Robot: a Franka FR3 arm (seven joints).
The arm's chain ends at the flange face. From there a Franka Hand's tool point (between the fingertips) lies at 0.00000 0.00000 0.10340 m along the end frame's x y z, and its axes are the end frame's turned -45 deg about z.
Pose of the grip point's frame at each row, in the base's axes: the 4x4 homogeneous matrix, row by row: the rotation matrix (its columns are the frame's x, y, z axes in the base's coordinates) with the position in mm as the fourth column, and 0 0 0 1 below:
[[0.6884 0.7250 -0.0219 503.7], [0.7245 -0.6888 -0.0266 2.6], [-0.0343 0.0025 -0.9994 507.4], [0 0 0 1]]
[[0.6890 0.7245 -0.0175 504.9], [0.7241 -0.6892 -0.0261 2.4], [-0.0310 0.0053 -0.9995 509.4], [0 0 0 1]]
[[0.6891 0.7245 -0.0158 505.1], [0.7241 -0.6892 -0.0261 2.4], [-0.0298 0.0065 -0.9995 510.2], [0 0 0 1]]
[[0.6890 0.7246 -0.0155 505.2], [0.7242 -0.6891 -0.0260 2.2], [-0.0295 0.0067 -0.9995 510.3], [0 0 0 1]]
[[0.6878 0.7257 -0.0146 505.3], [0.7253 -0.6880 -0.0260 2.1], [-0.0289 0.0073 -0.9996 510.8], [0 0 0 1]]
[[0.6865 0.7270 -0.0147 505.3], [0.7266 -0.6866 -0.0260 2.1], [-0.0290 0.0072 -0.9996 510.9], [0 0 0 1]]
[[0.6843 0.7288 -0.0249 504.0], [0.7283 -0.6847 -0.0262 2.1], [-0.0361 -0.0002 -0.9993 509.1], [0 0 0 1]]
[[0.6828 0.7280 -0.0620 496.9], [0.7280 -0.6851 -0.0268 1.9], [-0.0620 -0.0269 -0.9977 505.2], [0 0 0 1]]
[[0.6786 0.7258 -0.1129 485.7], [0.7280 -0.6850 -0.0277 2.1], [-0.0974 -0.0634 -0.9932 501.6], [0 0 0 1]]
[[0.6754 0.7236 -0.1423 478.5], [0.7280 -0.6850 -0.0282 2.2], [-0.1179 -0.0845 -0.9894 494.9], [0 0 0 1]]
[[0.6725 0.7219 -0.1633 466.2], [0.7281 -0.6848 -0.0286 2.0], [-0.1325 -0.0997 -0.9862 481.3], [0 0 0 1]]
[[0.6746 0.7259 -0.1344 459.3], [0.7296 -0.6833 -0.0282 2.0], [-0.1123 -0.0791 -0.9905 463.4], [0 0 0 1]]
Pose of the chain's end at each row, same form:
[[0.9994 0.0259 -0.0219 506.0], [0.0252 -0.9994 -0.0266 5.4], [-0.0225 0.0260 -0.9994 610.7], [0 0 0 1]]
[[0.9995 0.0251 -0.0175 506.7], [0.0247 -0.9994 -0.0261 5.1], [-0.0182 0.0257 -0.9995 612.7], [0 0 0 1]]
[[0.9996 0.0250 -0.0158 506.7], [0.0247 -0.9994 -0.0261 5.1], [-0.0165 0.0257 -0.9995 613.5], [0 0 0 1]]
[[0.9996 0.0252 -0.0155 506.8], [0.0248 -0.9994 -0.0260 4.9], [-0.0161 0.0256 -0.9995 613.6], [0 0 0 1]]
[[0.9995 0.0268 -0.0146 506.8], [0.0264 -0.9994 -0.0260 4.8], [-0.0153 0.0256 -0.9996 614.2], [0 0 0 1]]
[[0.9995 0.0286 -0.0147 506.8], [0.0283 -0.9993 -0.0260 4.8], [-0.0154 0.0256 -0.9996 614.3], [0 0 0 1]]
[[0.9992 0.0315 -0.0249 506.6], [0.0308 -0.9991 -0.0262 4.8], [-0.0257 0.0254 -0.9993 612.4], [0 0 0 1]]
[[0.9976 0.0320 -0.0620 503.3], [0.0303 -0.9992 -0.0268 4.7], [-0.0629 0.0248 -0.9977 608.4], [0 0 0 1]]
[[0.9931 0.0334 -0.1129 497.4], [0.0304 -0.9991 -0.0277 5.0], [-0.1137 0.0240 -0.9932 604.3], [0 0 0 1]]
[[0.9892 0.0341 -0.1423 493.2], [0.0304 -0.9991 -0.0282 5.1], [-0.1431 0.0236 -0.9894 597.2], [0 0 0 1]]
[[0.9860 0.0349 -0.1633 483.1], [0.0306 -0.9991 -0.0286 5.0], [-0.1642 0.0232 -0.9862 583.3], [0 0 0 1]]
[[0.9903 0.0363 -0.1344 473.2], [0.0327 -0.9991 -0.0282 4.9], [-0.1353 0.0235 -0.9905 565.8], [0 0 0 1]]

